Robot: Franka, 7 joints.
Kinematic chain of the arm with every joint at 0, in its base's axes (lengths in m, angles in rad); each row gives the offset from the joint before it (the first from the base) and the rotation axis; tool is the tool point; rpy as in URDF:
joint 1: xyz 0 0 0.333 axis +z
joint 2: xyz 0 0 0 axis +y
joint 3: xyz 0 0 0.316 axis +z
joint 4: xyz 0.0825 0 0 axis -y
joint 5: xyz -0.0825 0 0.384 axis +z
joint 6: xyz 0 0 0 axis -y
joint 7: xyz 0.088 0 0 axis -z
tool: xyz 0 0 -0.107 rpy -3.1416 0 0
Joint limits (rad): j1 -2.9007..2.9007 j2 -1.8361..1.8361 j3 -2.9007..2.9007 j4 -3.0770..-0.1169 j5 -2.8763..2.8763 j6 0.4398..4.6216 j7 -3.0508..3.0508
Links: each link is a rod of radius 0.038 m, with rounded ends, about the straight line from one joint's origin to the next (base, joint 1, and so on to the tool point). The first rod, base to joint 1, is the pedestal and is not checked.
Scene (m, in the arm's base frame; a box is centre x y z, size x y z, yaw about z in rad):
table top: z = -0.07
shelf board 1: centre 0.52 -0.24 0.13 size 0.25 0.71 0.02 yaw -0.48
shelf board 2: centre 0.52 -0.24 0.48 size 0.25 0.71 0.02 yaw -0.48
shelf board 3: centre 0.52 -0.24 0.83 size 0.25 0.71 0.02 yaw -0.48
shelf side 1: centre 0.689 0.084 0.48 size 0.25 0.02 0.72 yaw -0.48
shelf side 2: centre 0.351 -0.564 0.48 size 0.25 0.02 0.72 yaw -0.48
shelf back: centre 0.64 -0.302 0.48 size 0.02 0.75 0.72 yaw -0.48
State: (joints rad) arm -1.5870 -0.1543 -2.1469 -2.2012 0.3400 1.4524 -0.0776
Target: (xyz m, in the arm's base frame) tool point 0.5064 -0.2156 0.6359
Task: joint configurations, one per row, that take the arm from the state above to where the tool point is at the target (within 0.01 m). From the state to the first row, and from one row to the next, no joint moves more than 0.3 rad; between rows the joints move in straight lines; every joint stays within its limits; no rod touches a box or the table.
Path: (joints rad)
1: -1.3213 -0.2217 -1.8626 -2.1787 0.3824 1.3887 -0.0776
2: -1.0556 -0.2890 -1.5782 -2.1562 0.4248 1.3249 -0.0776
3: -0.7899 -0.3564 -1.2939 -2.1336 0.4672 1.2612 -0.0776
4: -0.5242 -0.4238 -1.0096 -2.1111 0.5096 1.1974 -0.0776
5: -0.2585 -0.4911 -0.7253 -2.0886 0.5520 1.1337 -0.0776
6: 0.0072 -0.5585 -0.4409 -2.0661 0.5944 1.0699 -0.0776
7: 0.0092 -0.2815 -0.4929 -1.8310 0.6473 1.2864 -0.0776
8: 0.0112 -0.0044 -0.5448 -1.5958 0.7002 1.5029 -0.0776

